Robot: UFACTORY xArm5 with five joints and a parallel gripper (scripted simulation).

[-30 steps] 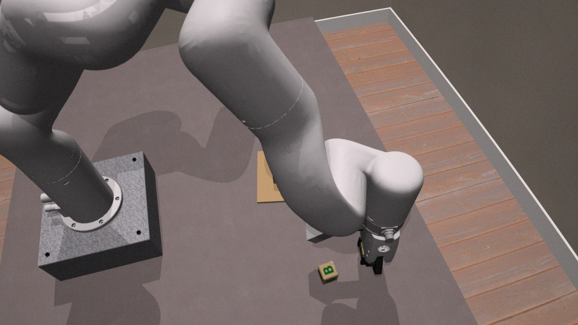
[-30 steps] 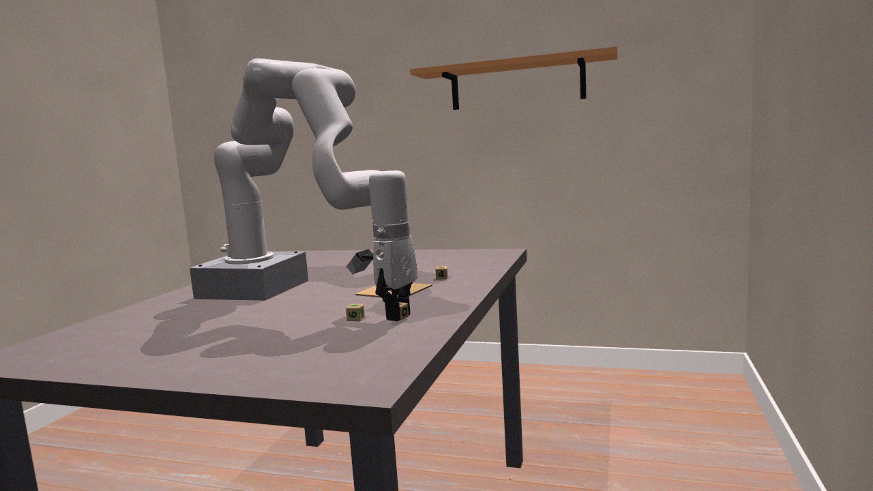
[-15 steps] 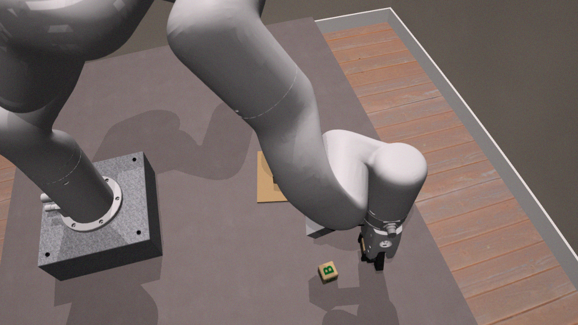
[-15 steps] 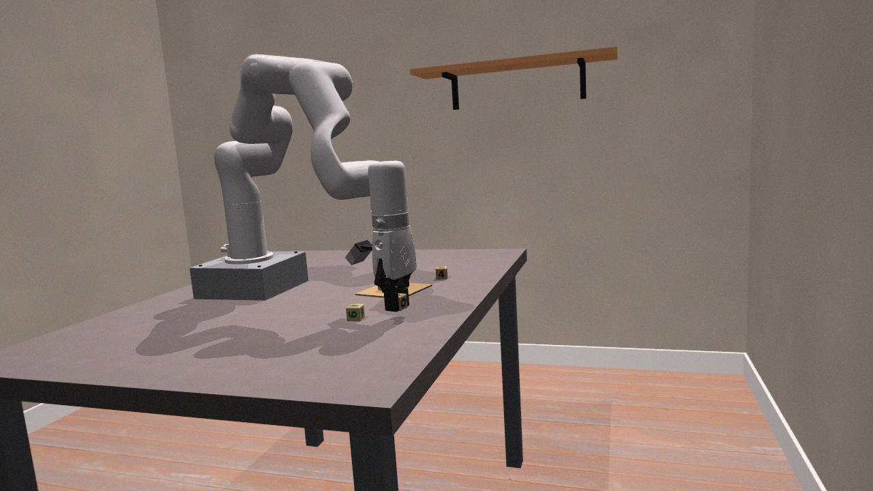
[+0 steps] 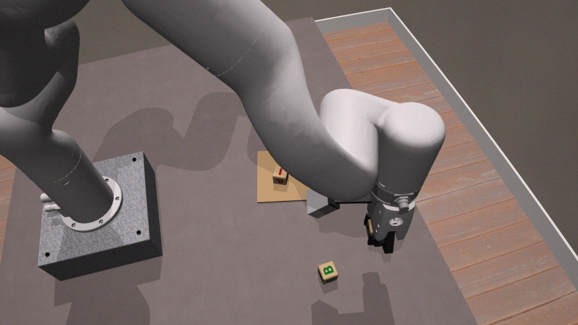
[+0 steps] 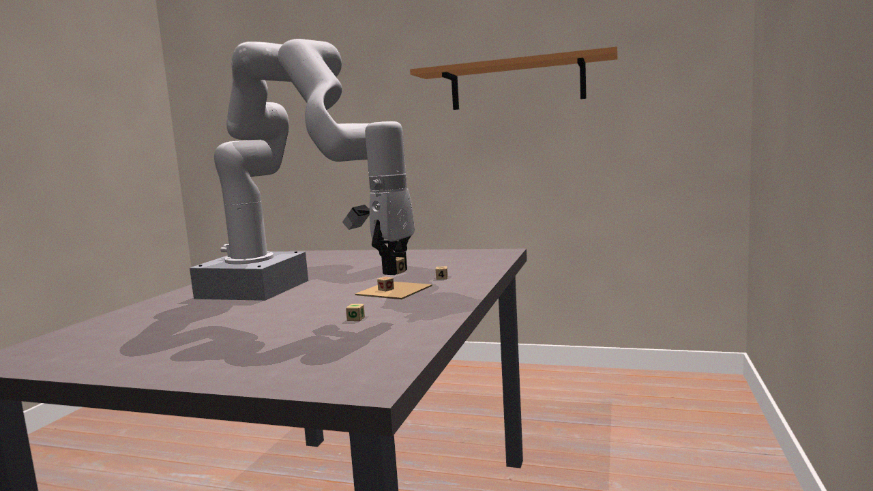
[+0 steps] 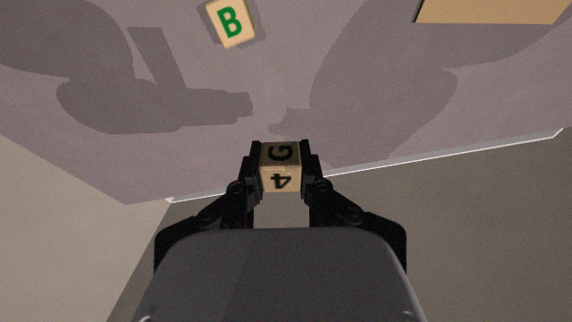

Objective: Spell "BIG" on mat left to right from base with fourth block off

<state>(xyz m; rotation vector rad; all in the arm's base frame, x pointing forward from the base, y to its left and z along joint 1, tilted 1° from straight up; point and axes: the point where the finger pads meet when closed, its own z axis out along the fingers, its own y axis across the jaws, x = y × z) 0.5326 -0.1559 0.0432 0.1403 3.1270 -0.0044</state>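
Right now my hand is 100 mm above the B block, 90 mm past it and 30 mm to the left of it. From my hand the other things lie so: tan mat 220 mm to the left, 130 mm behind, 120 mm below; G block 10 mm below.
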